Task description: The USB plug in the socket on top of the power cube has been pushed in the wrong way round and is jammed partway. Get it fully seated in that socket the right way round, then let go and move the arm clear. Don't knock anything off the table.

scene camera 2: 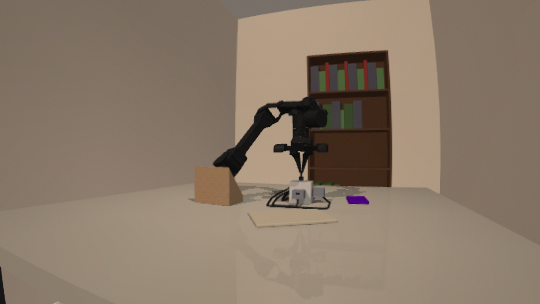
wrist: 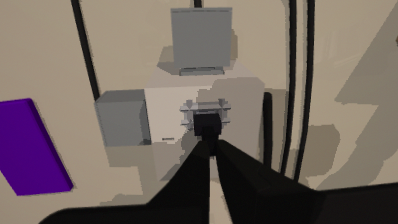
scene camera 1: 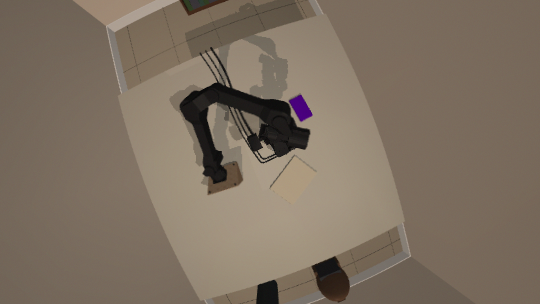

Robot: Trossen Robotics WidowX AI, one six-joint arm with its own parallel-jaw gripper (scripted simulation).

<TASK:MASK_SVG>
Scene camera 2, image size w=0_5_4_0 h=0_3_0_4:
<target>gripper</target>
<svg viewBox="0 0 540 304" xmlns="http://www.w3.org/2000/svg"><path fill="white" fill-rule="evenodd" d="M293 128L291 146L275 144L274 153L290 151L289 155L293 156L301 173L300 152L298 151L304 152L302 161L303 173L307 160L313 154L313 151L326 153L328 152L328 145L323 143L312 146L313 139L309 137L309 128Z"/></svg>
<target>beige pad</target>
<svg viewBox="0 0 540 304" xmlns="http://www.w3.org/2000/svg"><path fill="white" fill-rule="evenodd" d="M338 222L337 219L317 209L248 212L250 219L257 228Z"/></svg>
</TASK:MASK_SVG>
